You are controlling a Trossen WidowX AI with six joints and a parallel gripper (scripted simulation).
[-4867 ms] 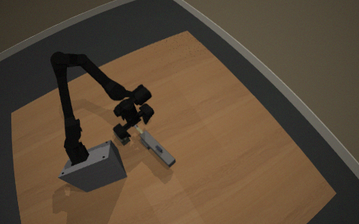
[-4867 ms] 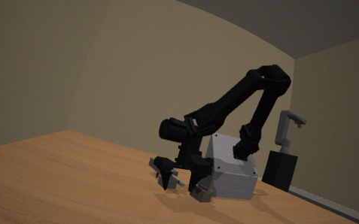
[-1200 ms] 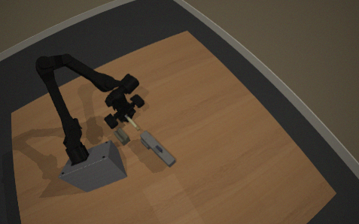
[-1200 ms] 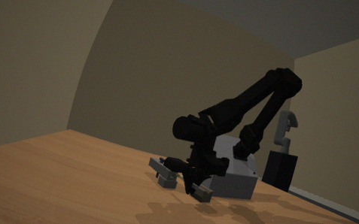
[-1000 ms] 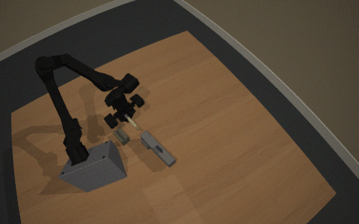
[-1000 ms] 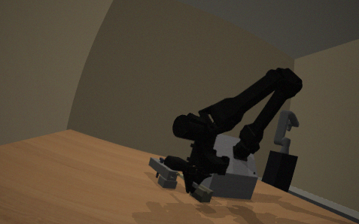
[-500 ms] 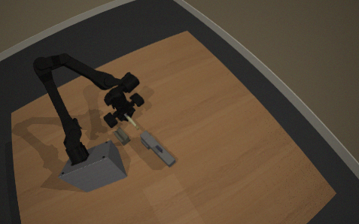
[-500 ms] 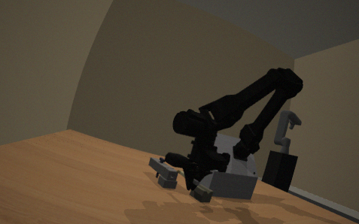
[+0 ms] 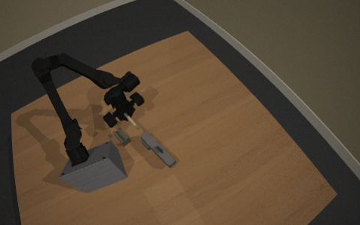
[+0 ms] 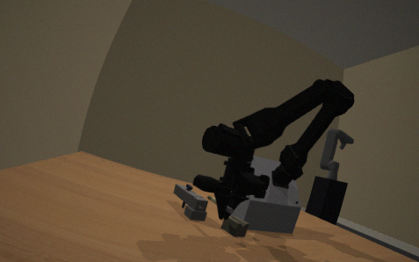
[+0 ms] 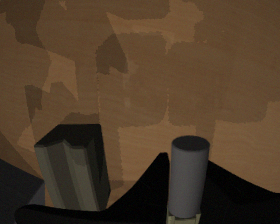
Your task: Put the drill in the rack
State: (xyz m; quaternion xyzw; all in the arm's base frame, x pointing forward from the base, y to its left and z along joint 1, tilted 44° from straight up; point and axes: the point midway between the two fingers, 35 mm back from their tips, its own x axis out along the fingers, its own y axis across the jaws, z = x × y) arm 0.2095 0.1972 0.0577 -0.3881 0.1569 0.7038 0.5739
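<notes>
Now: gripper tip 1 cm short of the cylindrical drill, 4 cm to the left of it and 3 cm below it. From my gripper tip the other things lie so: long grey block 8 cm ahead, 18 cm to the right, 1 cm below; then blue key 8 cm ahead, 21 cm to the right; then olive-grey rack 6 cm behind, 6 cm to the right, 3 cm below.
</notes>
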